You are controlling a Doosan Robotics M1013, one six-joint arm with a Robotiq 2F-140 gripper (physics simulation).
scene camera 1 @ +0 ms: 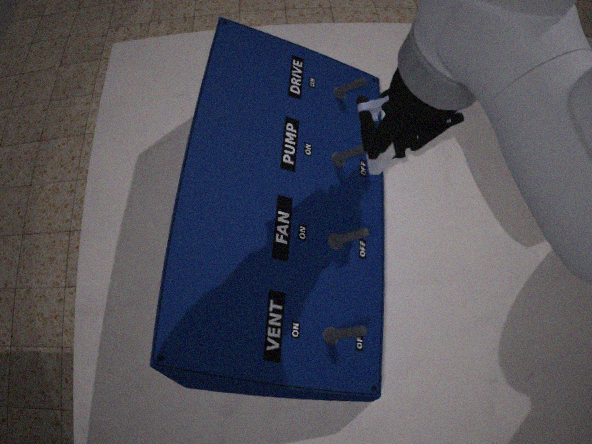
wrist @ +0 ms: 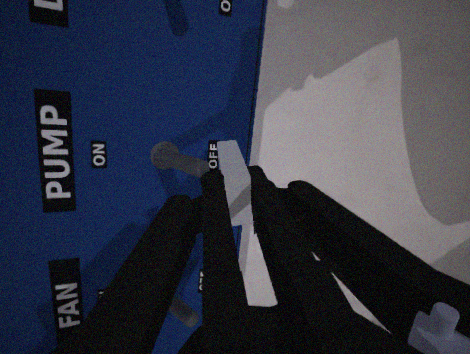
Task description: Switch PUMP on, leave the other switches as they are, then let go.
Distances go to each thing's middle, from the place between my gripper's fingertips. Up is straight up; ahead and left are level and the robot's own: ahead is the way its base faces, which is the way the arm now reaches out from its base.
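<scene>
My hand is 30 mm below the pump lever [wrist: 197, 167], and it is 30 mm short of the lever too. There is also the blue switch panel [scene camera 1: 254, 282], which I find 120 mm ahead of my hand and 50 mm to the left of it.
</scene>
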